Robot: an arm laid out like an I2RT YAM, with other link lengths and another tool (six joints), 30 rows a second.
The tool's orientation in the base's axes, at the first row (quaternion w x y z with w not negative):
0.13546 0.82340 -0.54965 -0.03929
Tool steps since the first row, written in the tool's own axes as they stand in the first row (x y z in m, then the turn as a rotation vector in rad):
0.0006 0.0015 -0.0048 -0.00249 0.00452 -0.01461
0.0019 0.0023 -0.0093 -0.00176 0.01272 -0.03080
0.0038 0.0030 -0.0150 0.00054 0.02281 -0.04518
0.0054 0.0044 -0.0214 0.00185 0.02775 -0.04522
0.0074 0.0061 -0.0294 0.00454 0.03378 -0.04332
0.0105 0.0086 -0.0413 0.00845 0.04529 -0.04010
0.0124 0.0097 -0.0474 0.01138 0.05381 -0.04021
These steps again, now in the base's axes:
-0.0001 -0.0002 0.0051 -0.00190 0.00329 0.01502
0.0007 -0.0009 0.0097 -0.00549 0.00258 0.03281
0.0020 -0.0019 0.0155 -0.01054 -0.00056 0.04950
0.0028 -0.0027 0.0222 -0.01444 -0.00352 0.05097
0.0037 -0.0037 0.0305 -0.01918 -0.00849 0.05097
0.0053 -0.0053 0.0428 -0.02863 -0.01679 0.05128
0.0063 -0.0063 0.0491 -0.03508 -0.02251 0.05390

